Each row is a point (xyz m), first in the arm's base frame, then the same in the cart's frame.
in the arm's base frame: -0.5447 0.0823 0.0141
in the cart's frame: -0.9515 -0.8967 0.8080
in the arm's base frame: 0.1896 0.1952 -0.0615
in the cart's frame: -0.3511 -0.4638 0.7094
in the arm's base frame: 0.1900 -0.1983 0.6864
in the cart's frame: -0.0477 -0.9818 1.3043
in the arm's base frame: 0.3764 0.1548 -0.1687
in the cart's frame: -0.1888 -0.3933 0.5802
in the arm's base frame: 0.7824 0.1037 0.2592
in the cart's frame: 0.2812 -0.3630 0.9389
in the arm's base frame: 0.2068 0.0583 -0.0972
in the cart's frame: -0.2892 -0.5673 0.6335
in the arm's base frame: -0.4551 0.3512 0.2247
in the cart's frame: -0.9343 -0.6732 1.0808
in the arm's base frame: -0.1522 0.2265 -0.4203
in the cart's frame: -0.7419 -0.4999 0.4053
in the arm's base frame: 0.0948 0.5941 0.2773
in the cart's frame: -0.5248 -0.2367 1.1579
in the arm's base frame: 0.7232 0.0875 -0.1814
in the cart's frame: 0.1466 -0.2994 0.5197
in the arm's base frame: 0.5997 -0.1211 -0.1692
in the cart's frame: 0.1197 -0.5372 0.4796
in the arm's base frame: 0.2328 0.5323 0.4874
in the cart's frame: -0.3348 -0.2802 1.3282
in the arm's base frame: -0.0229 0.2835 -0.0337
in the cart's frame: -0.5710 -0.4851 0.7795
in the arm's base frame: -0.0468 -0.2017 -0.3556
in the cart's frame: -0.4668 -0.8426 0.3312
